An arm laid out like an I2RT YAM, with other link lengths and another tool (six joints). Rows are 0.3 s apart.
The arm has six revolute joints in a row. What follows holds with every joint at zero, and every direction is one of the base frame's.
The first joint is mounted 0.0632 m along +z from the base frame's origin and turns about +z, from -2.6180 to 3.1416 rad.
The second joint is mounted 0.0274 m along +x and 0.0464 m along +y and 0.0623 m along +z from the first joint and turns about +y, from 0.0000 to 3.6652 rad.
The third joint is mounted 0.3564 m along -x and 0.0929 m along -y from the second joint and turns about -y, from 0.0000 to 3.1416 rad.
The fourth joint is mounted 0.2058 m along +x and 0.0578 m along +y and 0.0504 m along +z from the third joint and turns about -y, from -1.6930 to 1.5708 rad.
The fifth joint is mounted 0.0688 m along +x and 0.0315 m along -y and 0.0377 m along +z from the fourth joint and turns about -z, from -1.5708 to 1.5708 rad.
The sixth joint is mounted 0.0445 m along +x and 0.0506 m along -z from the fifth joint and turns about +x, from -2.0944 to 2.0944 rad.
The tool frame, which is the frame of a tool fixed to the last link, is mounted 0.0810 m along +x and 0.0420 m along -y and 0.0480 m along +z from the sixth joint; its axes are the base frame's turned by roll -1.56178, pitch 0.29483 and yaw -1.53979 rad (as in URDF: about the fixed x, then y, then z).
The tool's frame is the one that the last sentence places.
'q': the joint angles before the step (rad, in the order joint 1, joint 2, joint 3, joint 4, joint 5, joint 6). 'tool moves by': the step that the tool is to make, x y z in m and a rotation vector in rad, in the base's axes. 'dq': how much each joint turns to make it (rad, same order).
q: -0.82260, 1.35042, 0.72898, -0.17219, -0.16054, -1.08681
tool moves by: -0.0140, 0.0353, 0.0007, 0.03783, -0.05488, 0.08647
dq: 0.00128, -0.09900, -0.07181, -0.02061, -0.10680, -0.01445
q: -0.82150, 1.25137, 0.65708, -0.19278, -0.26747, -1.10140
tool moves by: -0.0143, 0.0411, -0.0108, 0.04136, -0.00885, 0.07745
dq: 0.05741, -0.10718, -0.08373, -0.04365, -0.03928, 0.01078
